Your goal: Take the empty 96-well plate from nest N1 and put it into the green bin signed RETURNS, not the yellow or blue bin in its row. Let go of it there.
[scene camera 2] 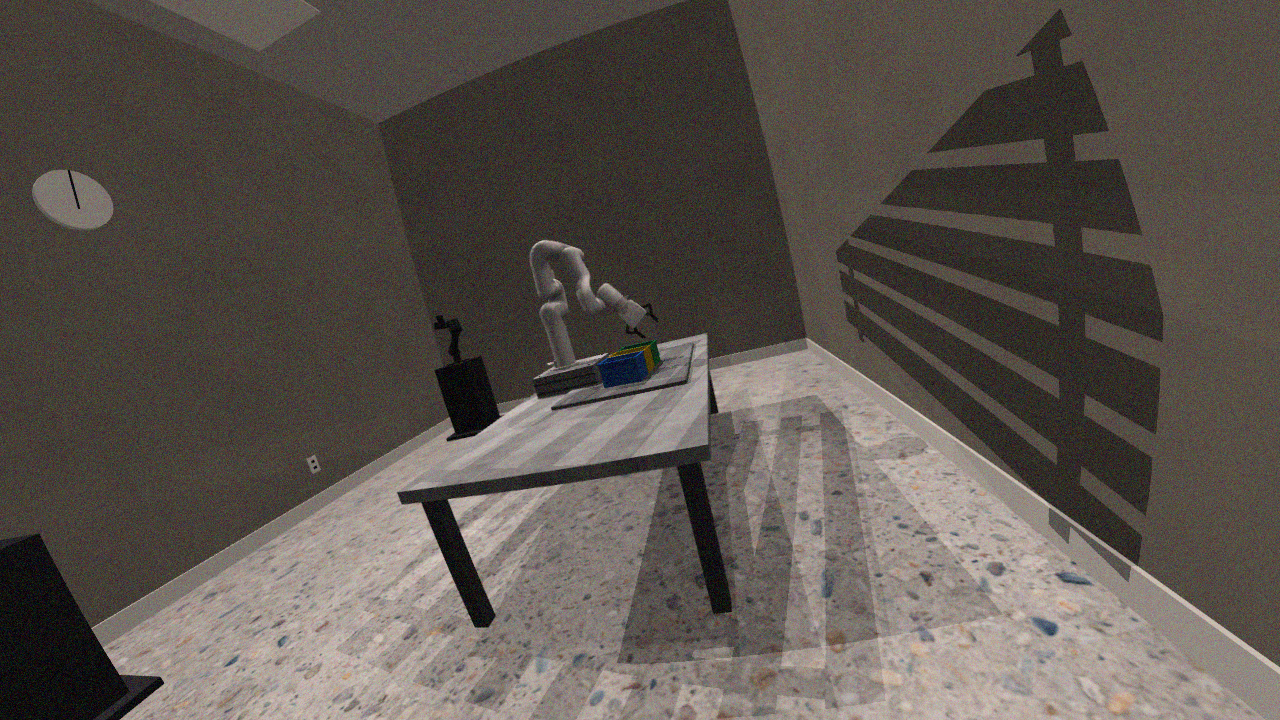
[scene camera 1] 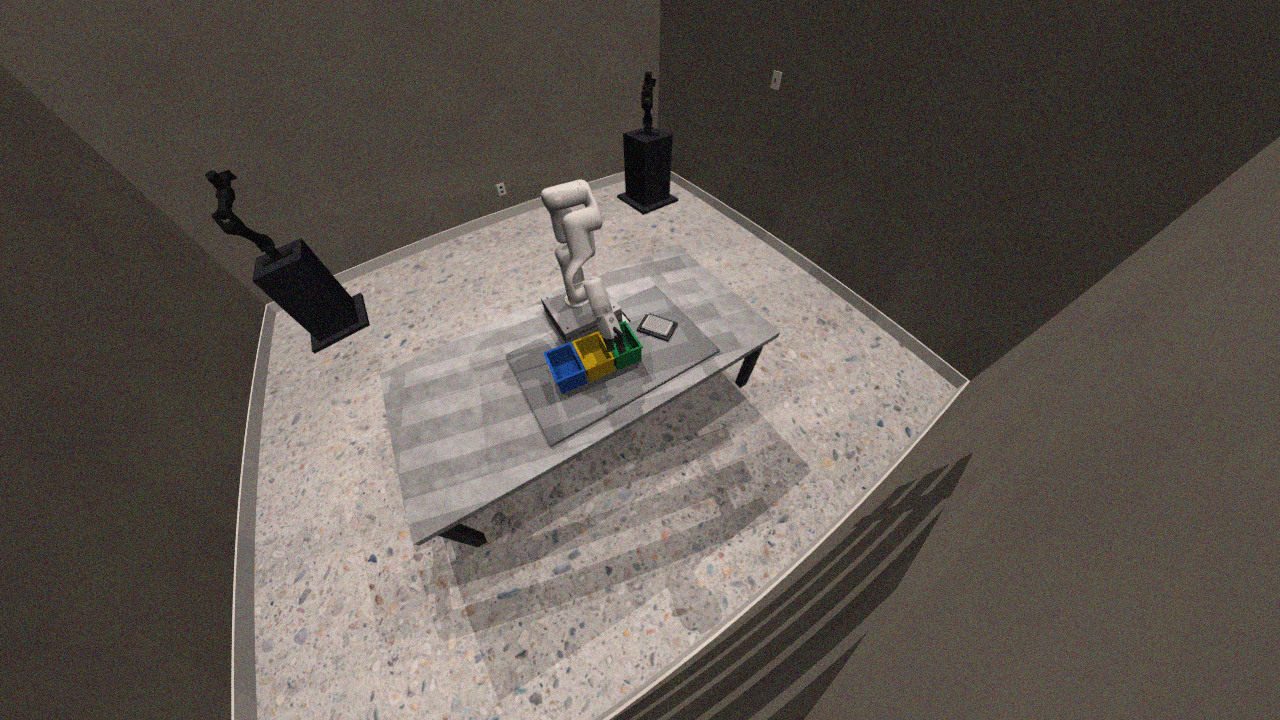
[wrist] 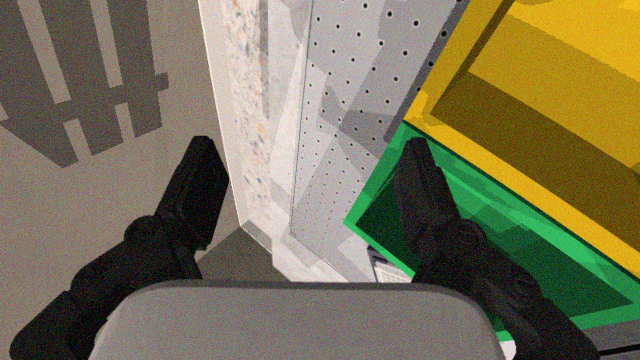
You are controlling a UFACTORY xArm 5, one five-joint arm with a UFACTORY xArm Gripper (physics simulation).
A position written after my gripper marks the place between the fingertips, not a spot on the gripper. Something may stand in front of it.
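My gripper: point(scene camera 1: 616, 351), point(scene camera 2: 651, 329), point(wrist: 309, 158).
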